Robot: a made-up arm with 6 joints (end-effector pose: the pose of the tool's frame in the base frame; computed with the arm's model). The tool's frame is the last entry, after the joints. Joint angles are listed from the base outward.
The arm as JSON. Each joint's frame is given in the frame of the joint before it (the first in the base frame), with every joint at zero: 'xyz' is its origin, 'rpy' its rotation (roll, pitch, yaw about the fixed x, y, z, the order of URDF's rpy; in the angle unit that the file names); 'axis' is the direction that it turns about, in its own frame. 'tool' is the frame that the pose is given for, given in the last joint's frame.
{
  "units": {
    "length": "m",
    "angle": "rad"
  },
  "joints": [
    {
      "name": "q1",
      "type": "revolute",
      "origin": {
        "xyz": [
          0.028,
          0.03,
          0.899
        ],
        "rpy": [
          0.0,
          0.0,
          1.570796
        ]
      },
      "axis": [
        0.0,
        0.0,
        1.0
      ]
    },
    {
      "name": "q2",
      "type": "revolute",
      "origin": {
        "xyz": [
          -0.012,
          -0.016,
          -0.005
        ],
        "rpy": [
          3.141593,
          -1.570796,
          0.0
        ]
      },
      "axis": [
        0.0,
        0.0,
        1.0
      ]
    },
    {
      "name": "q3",
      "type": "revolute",
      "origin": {
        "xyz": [
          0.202,
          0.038,
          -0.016
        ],
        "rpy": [
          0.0,
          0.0,
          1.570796
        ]
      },
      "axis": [
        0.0,
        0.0,
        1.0
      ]
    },
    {
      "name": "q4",
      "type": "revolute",
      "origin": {
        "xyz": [
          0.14,
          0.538,
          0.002
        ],
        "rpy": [
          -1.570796,
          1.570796,
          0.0
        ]
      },
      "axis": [
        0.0,
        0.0,
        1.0
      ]
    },
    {
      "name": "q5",
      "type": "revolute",
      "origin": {
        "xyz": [
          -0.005,
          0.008,
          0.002
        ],
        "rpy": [
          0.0,
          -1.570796,
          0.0
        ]
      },
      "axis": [
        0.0,
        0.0,
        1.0
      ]
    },
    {
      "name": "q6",
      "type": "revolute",
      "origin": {
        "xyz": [
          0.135,
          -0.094,
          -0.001
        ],
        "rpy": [
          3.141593,
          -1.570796,
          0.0
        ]
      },
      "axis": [
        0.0,
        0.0,
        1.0
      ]
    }
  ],
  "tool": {
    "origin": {
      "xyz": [
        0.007,
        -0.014,
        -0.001
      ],
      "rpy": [
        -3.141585,
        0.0,
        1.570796
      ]
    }
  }
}
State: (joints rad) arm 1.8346 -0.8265 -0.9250 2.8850 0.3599 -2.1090
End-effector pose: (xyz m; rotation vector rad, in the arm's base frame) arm -0.0960 0.5786 1.2870 2.1232 -0.5015 0.7074
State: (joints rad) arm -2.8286 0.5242 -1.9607 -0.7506 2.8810 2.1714
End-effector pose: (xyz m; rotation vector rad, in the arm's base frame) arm -0.5673 -0.0392 1.0159 0.2024 -1.5273 0.5721
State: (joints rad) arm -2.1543 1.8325 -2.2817 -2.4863 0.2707 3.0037
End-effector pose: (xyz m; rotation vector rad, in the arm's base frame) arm -0.2857 -0.4670 0.2161 -0.8157 -0.4568 -2.5711
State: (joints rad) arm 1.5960 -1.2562 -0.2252 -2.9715 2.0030 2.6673
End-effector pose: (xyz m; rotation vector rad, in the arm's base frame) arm 0.0766 0.4760 1.2517 -1.5663 2.6215 0.5847
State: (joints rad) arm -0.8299 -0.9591 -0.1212 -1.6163 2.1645 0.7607
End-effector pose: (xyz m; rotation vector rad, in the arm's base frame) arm 0.1594 -0.4031 0.9012 -1.8047 0.9699 -1.1416
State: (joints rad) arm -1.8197 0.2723 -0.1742 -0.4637 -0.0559 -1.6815
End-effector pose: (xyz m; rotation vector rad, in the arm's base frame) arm -0.0333 -0.2266 0.3908 0.0342 -0.0423 0.3242
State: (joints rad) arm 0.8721 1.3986 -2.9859 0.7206 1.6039 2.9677
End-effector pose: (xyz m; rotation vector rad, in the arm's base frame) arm 0.5313 0.7375 0.9321 -0.3126 0.8033 -1.9715
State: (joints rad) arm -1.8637 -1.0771 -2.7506 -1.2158 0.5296 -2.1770
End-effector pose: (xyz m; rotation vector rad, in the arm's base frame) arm 0.2105 0.7152 1.4709 1.6622 -2.4245 1.0354
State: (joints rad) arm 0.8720 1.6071 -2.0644 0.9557 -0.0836 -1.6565
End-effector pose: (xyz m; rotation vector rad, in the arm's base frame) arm 0.5442 0.4788 0.3322 -0.0263 -0.5635 1.5200
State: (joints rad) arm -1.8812 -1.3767 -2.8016 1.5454 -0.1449 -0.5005
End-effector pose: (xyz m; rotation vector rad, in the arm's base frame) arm 0.1686 0.8442 1.1815 0.9334 2.3593 -1.4239
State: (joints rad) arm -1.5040 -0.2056 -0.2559 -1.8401 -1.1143 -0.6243
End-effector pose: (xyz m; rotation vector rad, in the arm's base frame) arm 0.1654 -0.2980 0.6705 -0.5590 -0.9583 1.1105
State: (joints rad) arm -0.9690 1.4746 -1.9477 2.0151 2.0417 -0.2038
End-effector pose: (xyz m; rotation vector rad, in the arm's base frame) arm 0.5014 -0.4511 0.4855 2.3882 -0.3560 -1.0408
